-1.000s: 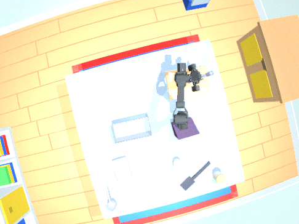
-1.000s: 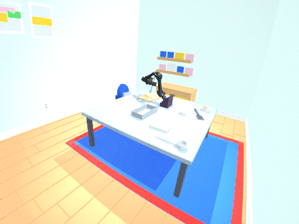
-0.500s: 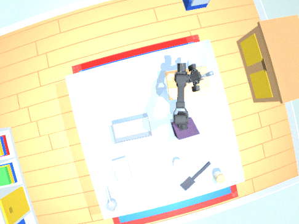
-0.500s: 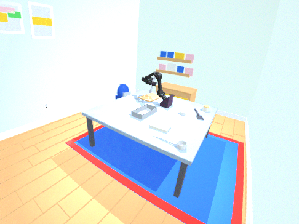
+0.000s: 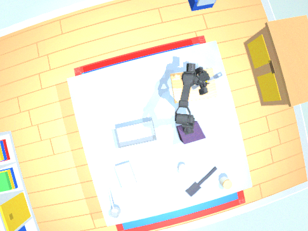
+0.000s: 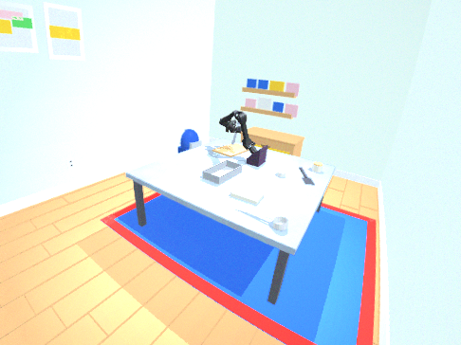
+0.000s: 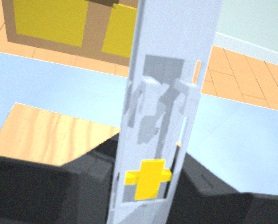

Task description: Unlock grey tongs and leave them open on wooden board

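My gripper tip is 30 mm short of the yellow lock piece, 10 mm to the left of it and 20 mm below it. Round my gripper tip: roasting tin: 610 mm ahead, 250 mm to the left, 150 mm below; dark spatula: 200 mm ahead, 780 mm to the left, 180 mm below; wooden board: 60 mm ahead, 20 mm to the right, 170 mm below.
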